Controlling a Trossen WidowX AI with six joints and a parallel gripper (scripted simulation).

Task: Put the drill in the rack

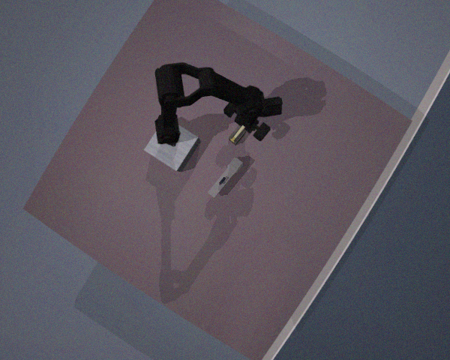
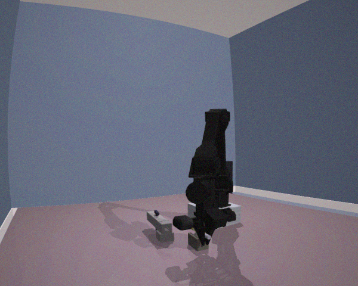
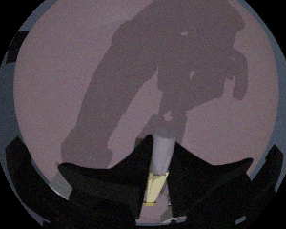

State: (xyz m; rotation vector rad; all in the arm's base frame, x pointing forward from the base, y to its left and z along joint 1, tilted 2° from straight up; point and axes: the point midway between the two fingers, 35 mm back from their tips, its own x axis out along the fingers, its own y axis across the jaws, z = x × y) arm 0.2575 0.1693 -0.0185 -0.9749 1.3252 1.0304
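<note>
The slotted rack lies 20 mm behind my gripper tip and 50 mm to the right of it. From my gripper tip the other things lie so: dark key 250 mm to the right, 30 mm above.
</note>
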